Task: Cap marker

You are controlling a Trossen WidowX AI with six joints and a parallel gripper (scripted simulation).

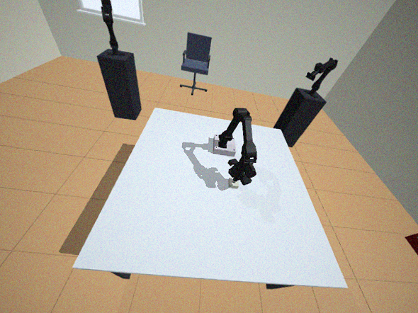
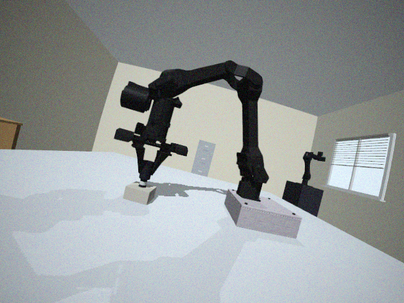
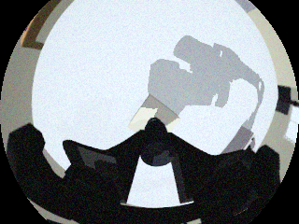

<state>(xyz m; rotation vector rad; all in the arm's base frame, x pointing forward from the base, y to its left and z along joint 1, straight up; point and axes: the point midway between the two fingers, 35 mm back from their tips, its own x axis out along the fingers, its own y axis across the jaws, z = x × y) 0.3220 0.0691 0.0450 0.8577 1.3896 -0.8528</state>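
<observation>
My gripper tip is now 1 cm below the dark marker cap. Round my gripper tip: cream holder block (5 cm below).
</observation>
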